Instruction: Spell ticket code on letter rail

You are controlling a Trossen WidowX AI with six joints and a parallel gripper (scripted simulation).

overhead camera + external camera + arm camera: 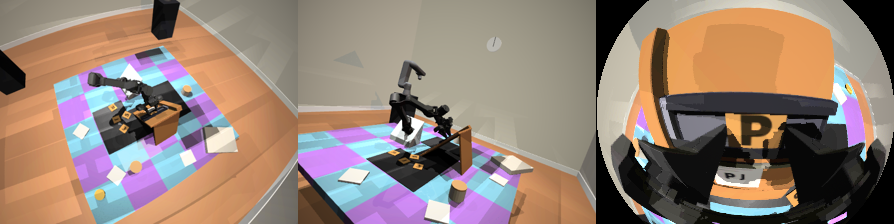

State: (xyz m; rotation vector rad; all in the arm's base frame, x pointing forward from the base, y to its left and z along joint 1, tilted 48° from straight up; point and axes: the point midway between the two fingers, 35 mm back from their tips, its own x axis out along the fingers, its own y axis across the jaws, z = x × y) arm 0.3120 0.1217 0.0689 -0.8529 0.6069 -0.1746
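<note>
Right now my gripper tip is 7 cm above the white ticket, 6 cm past it and 2 cm to the right of it. Round my gripper tip: black mat: 17 cm below, 15 cm behind, 2 cm to the right; letter tile: 24 cm to the right, 17 cm below, 15 cm behind; orange letter tile marked p: right at my gripper tip.
</note>
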